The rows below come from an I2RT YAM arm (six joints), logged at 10 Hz.
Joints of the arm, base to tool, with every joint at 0 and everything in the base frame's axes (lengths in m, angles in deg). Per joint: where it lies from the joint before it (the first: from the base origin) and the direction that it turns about. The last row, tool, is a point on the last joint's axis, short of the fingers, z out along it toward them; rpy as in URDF.
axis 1: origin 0 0 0.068 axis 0 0 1
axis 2: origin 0.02 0.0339 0.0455 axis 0 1 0
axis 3: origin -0.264 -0.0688 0 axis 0 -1 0
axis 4: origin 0.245 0.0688 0.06 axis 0 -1 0
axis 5: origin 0.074 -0.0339 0.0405 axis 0 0 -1
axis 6: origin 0.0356 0 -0.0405 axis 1 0 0
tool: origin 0 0 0 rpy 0 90 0
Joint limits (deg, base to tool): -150..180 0..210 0..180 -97..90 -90..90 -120..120
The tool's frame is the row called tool.
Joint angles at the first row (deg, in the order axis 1, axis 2, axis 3, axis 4, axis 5, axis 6):
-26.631 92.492 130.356 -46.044 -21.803 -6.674
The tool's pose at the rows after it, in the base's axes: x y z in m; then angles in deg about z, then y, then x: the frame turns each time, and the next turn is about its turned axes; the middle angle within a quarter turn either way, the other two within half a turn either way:
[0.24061 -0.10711 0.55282 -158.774 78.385 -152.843]
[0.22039 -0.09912 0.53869 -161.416 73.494 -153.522]
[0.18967 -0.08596 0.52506 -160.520 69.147 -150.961]
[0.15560 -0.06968 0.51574 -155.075 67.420 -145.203]
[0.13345 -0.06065 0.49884 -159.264 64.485 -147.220]
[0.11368 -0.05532 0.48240 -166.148 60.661 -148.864]
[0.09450 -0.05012 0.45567 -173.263 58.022 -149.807]
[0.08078 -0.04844 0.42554 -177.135 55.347 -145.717]
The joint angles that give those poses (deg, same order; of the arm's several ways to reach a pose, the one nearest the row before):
-26.630 85.555 122.997 -48.423 -19.874 -9.134
-26.719 80.348 116.749 -51.845 -17.245 -12.208
-26.894 73.230 109.635 -55.189 -14.862 -15.461
-27.069 65.499 103.204 -56.689 -14.244 -18.189
-27.242 59.952 97.570 -59.316 -11.610 -19.067
-27.688 55.470 93.264 -62.746 -6.188 -19.076
-28.037 49.061 85.189 -63.370 -0.290 -17.581
-28.042 42.731 76.048 -61.619 7.710 -17.141

